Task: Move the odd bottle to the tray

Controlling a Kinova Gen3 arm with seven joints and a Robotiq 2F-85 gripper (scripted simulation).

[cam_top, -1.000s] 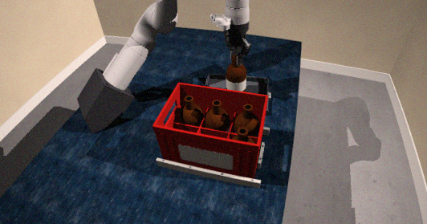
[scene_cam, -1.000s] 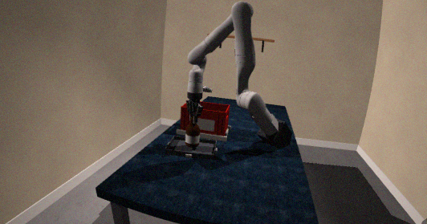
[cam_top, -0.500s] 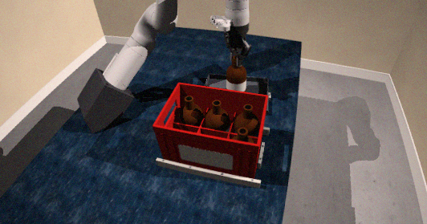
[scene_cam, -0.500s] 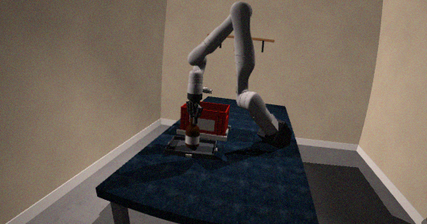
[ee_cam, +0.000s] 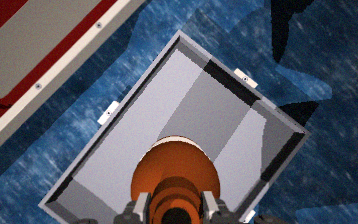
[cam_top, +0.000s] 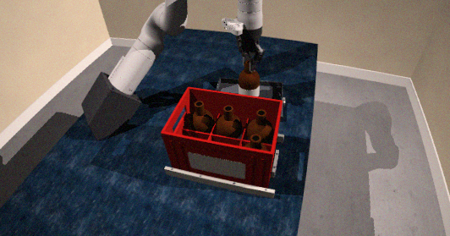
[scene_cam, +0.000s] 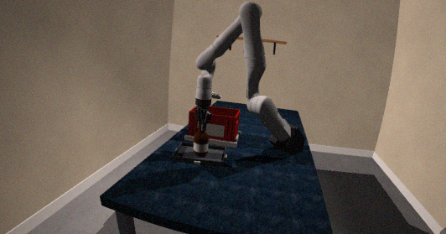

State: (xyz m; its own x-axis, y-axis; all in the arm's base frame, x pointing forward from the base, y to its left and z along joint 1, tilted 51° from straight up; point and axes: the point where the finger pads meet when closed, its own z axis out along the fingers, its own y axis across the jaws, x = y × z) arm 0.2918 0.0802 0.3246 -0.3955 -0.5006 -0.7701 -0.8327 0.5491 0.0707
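The grey tray lies 15 cm below my hand. From my hand the other things lie so: crate: 26 cm to the right, 8 cm below, 8 cm ahead.
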